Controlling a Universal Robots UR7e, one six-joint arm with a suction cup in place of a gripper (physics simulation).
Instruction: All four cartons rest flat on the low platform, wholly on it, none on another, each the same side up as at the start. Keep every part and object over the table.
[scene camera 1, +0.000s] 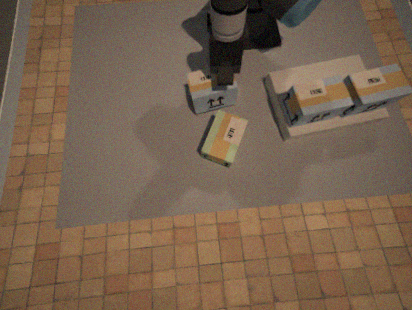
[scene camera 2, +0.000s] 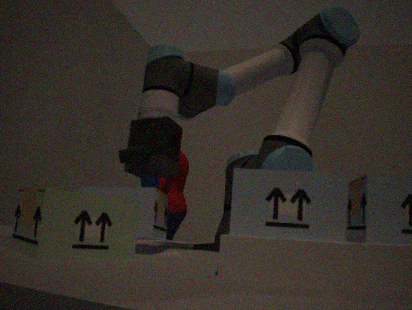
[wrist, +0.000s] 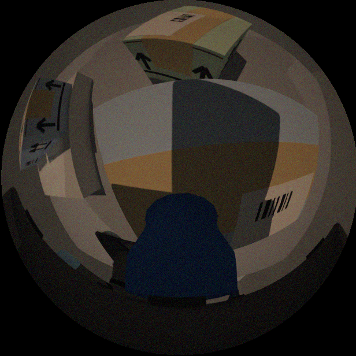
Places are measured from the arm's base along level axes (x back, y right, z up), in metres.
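Pixels of known places: arm's base, origin of the base link: (scene camera 1: 246, 23).
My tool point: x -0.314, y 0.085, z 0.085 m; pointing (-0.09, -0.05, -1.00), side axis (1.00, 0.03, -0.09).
Note:
Ahead of a thing's pixels: the offset from my tool point to its top centre. Level surfaces: height alone.
My suction gripper (scene camera 1: 222, 80) (scene camera 2: 150, 180) (wrist: 181, 245) is on the top of a blue-grey carton @[dx -0.023, dy +0.036, dz +0.018 m] (scene camera 1: 202, 102) (scene camera 2: 148, 215) (wrist: 132, 125), upright, its underside at or barely above the table. A green carton @[dx -0.189, dy -0.010, dz -0.011 m] (scene camera 1: 218, 142) (scene camera 2: 90, 225) (wrist: 165, 54) stands upright on the table, turned at an angle, in front of it. The low platform @[dx -0.010, dy -0.342, dz -0.048 m] (scene camera 1: 300, 76) (scene camera 2: 300, 260) (wrist: 57, 175) carries two blue-grey cartons, upright. The left one @[dx -0.072, dy -0.274, dz +0.037 m] (scene camera 1: 327, 102) (scene camera 2: 250, 200) is on the platform; the right one @[dx -0.030, dy -0.434, dz +0.037 m] (scene camera 1: 385, 85) (scene camera 2: 385, 200) appears to reach past the platform's right edge in scene view 1.
The table @[dz -0.096 m] (scene camera 1: 110, 100) is a grey surface over a tiled floor (scene camera 1: 200, 265). The platform's left wall faces the carton at the gripper, with a gap between. A person in red (scene camera 2: 176, 195) stands behind the table. The robot's base (scene camera 2: 287, 160) is behind the platform.

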